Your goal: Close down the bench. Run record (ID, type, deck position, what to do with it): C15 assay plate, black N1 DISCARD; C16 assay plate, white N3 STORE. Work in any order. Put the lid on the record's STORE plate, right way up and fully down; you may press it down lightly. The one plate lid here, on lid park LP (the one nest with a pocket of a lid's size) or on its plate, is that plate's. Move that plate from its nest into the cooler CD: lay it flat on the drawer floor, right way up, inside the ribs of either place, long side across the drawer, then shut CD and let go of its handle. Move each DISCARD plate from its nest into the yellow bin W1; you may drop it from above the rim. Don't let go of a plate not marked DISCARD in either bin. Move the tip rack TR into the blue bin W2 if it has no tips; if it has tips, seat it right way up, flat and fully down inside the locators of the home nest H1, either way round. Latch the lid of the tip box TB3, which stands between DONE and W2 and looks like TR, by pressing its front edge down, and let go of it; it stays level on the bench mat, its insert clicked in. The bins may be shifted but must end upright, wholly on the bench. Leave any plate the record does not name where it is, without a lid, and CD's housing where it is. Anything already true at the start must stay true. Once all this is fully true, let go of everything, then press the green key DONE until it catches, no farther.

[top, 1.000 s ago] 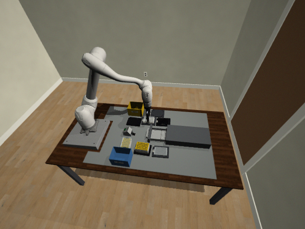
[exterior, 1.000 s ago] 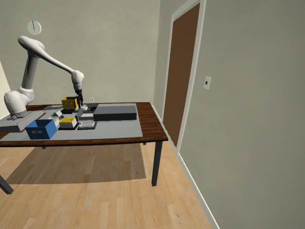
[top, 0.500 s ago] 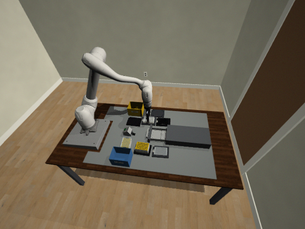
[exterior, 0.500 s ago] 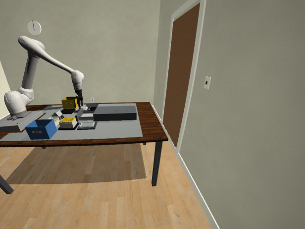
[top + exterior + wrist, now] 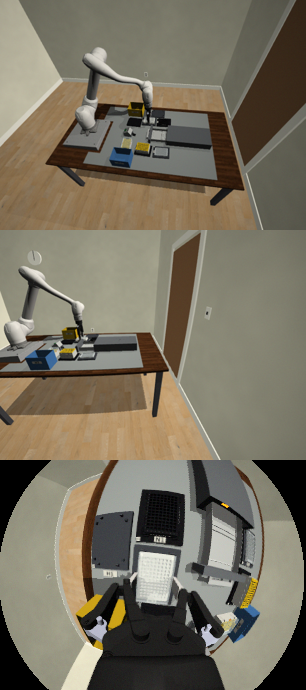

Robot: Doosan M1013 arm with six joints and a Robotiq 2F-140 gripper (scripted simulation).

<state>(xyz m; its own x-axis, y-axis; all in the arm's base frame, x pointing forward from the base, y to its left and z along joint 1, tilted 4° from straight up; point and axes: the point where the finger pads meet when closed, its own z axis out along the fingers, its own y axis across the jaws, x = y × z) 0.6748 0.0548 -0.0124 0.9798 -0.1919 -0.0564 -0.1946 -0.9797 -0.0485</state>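
My hand is 2 cm above the plate lid. Round my hand: grey nest: 5 cm below; white plate: 4 cm below; black plate: 17 cm ahead, 4 cm below, 3 cm to the right.
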